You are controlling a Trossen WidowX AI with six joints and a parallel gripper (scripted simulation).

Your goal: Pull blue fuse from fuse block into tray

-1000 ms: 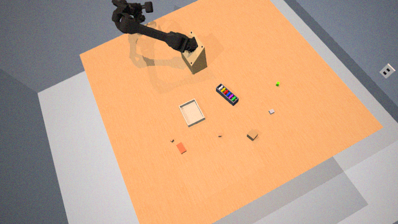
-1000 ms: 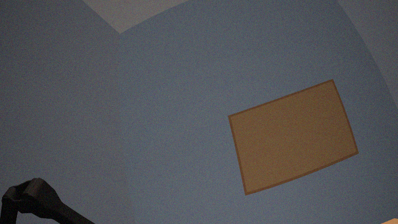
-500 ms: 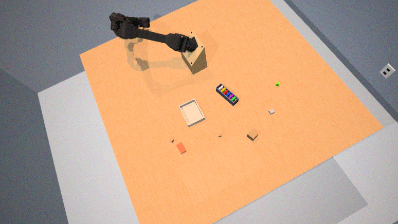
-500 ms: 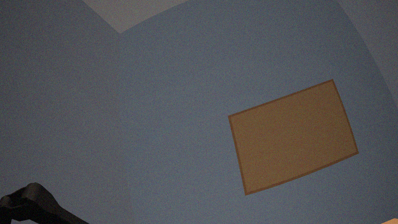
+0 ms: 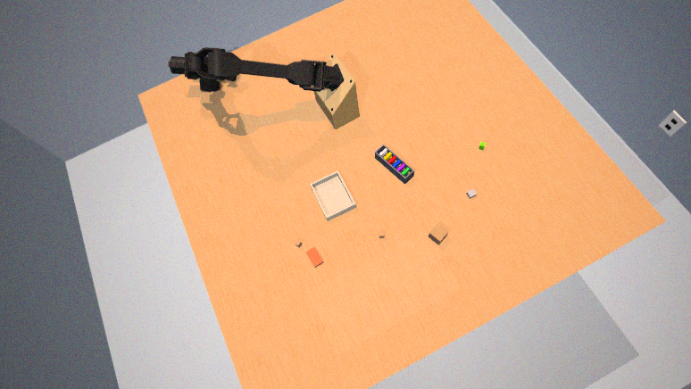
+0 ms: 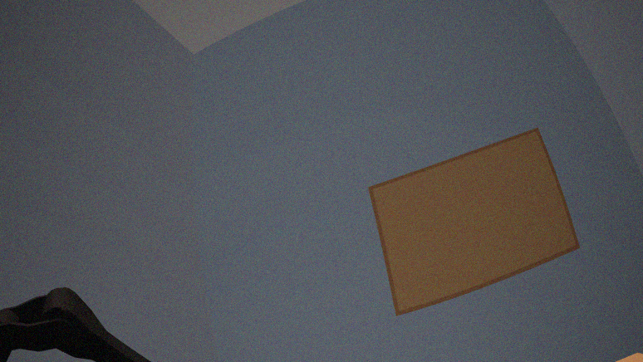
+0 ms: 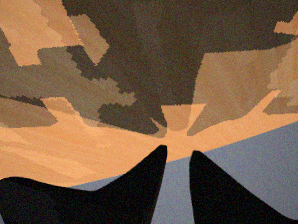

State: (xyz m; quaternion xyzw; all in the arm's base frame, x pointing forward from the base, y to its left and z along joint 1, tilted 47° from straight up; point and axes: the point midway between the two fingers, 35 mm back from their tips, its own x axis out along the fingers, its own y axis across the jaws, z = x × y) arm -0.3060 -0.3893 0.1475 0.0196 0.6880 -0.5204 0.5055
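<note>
My gripper tip is now 66 cm short of the blue fuse, 46 cm to the right of it and 1 cm below it. Round my gripper tip: white tray 68 cm ahead, 23 cm to the left, 1 cm below; orange-red flat piece 85 cm ahead, 11 cm to the left, 1 cm below; brown cube 92 cm ahead, 48 cm to the left, 1 cm above.
</note>
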